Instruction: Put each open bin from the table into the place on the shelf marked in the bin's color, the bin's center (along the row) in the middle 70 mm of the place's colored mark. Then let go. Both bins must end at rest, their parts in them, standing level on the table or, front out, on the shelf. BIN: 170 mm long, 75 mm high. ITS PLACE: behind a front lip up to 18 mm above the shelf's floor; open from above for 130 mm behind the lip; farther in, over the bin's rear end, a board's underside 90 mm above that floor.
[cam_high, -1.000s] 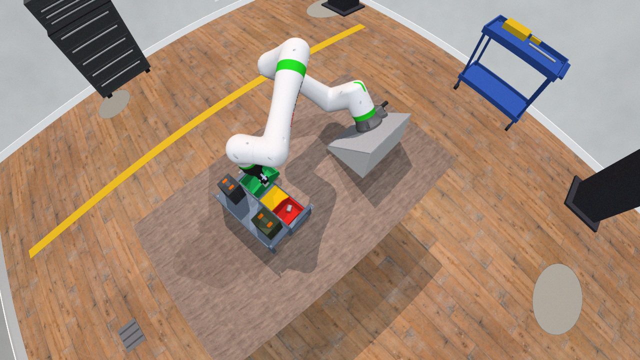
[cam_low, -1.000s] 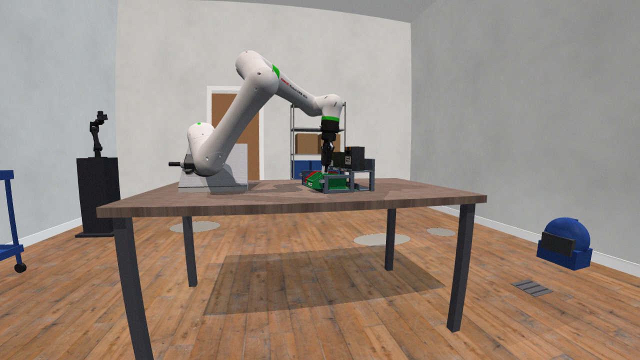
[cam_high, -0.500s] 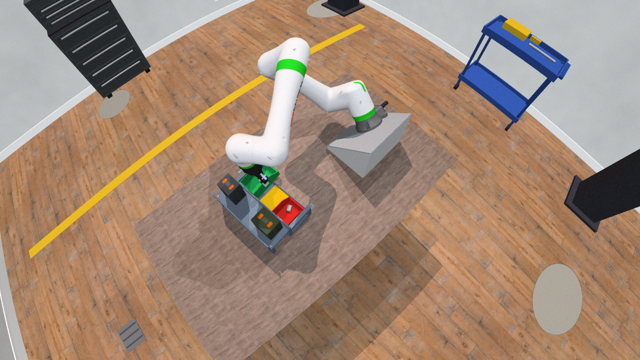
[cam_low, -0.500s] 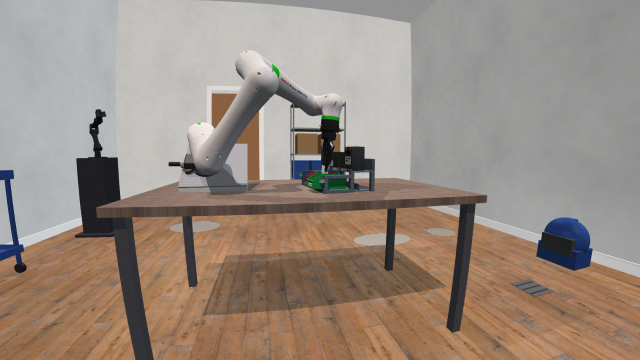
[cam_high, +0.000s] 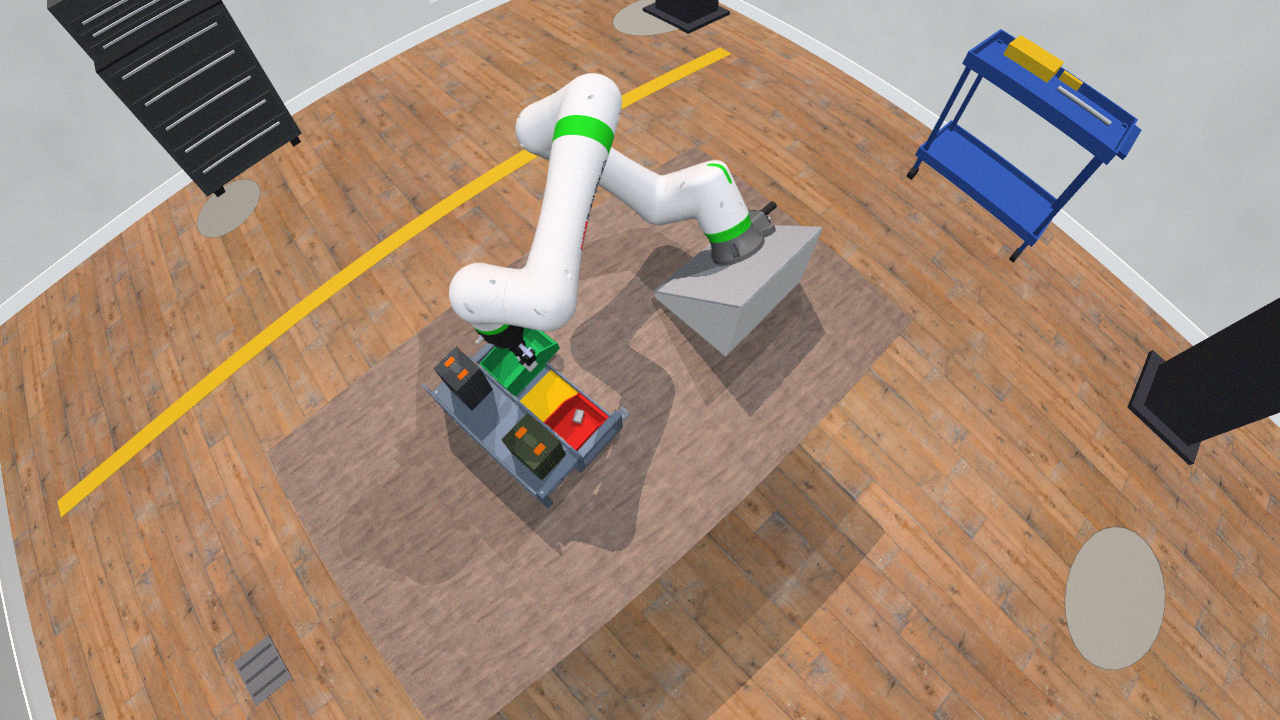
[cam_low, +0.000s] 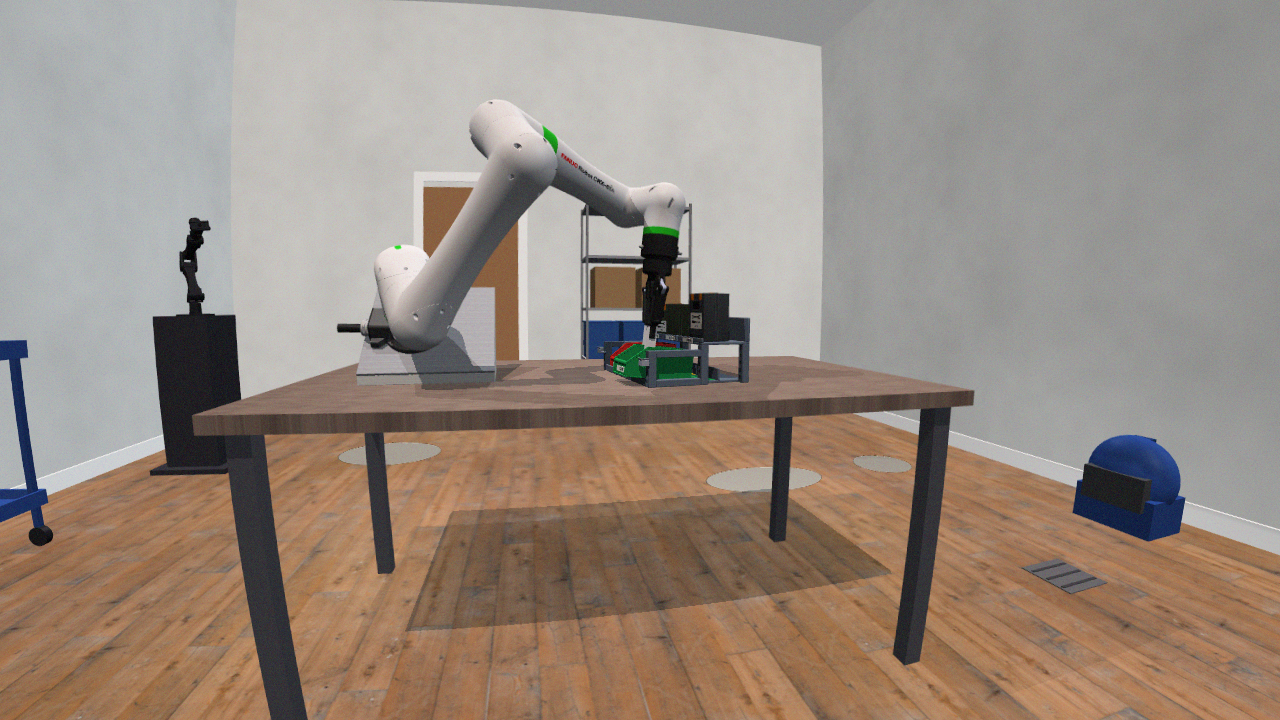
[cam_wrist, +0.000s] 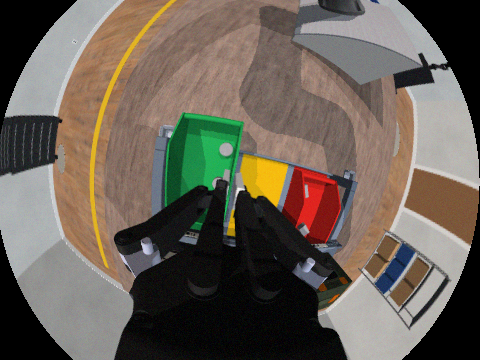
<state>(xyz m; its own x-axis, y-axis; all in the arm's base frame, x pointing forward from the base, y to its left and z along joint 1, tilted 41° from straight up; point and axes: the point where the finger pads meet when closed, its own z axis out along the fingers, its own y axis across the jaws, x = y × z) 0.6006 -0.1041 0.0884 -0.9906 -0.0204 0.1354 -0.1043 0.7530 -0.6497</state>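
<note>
The green bin is 5 cm to the right of my hand and 5 cm below it. From my hand the other things lie so: red bin 18 cm to the left, 6 cm below, 3 cm ahead.
</note>
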